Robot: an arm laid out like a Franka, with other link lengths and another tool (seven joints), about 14 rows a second.
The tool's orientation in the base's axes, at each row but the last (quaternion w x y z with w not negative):
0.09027, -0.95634, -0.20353, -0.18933
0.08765, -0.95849, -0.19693, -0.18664
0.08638, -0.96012, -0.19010, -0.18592
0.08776, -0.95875, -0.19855, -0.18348
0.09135, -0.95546, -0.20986, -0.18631
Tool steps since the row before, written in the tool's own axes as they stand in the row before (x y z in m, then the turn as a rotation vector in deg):
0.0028, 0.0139, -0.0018, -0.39, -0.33, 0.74
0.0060, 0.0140, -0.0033, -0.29, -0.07, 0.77
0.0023, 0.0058, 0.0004, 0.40, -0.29, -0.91
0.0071, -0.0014, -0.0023, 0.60, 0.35, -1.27
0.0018, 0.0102, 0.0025, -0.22, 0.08, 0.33
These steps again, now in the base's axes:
0.0077, -0.0120, 0.0014, -0.23, 0.34, -0.80
0.0098, -0.0114, 0.0041, -0.03, 0.15, -0.81
0.0044, -0.0044, 0.0000, -0.07, 0.18, 1.02
0.0048, 0.0032, 0.0050, 0.25, -0.41, 1.36
0.0067, -0.0078, -0.0026, -0.05, -0.07, -0.40

